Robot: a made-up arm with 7 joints.
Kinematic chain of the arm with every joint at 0, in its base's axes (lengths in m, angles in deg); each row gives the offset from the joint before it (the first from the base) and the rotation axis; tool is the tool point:
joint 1: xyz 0 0 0.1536 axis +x
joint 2: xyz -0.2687 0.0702 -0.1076 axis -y
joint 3: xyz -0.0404 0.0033 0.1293 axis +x
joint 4: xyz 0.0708 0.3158 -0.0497 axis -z
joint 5: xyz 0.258 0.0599 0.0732 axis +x
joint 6: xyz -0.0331 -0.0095 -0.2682 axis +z
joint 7: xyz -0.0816 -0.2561 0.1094 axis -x
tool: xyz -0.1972 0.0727 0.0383
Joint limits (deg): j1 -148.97..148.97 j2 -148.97..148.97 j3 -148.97..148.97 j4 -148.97..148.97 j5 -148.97..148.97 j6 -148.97..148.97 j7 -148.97..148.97
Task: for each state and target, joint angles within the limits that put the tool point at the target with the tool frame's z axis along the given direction. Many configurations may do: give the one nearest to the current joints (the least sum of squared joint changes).
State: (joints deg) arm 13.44 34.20 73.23 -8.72 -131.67 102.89 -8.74
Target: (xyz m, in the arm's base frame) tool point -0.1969 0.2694 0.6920 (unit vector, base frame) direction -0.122 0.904 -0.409
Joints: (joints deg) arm -28.69 40.97 56.25 30.89 -148.97 102.56 22.75
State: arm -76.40 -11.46 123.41 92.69 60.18 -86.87 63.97
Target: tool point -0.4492 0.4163 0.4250 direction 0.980 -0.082 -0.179
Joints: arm -75.24 36.43 136.50 78.99 26.06 -45.17 84.77
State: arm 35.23 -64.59 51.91 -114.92 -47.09 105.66 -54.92
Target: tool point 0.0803 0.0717 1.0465 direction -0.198 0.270 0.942
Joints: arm 26.98 -31.13 51.13 -118.38 -67.54 102.55 -89.77
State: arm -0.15 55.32 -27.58 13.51 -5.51 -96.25 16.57
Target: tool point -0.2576 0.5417 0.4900 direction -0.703 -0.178 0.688
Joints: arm 32.89 59.64 11.72 10.73 -25.92 -83.59 8.45
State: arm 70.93 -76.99 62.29 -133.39 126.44 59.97 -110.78
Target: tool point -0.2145 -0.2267 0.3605 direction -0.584 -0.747 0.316
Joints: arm 84.44 -81.26 69.40 -145.41 148.97 30.55 -93.64
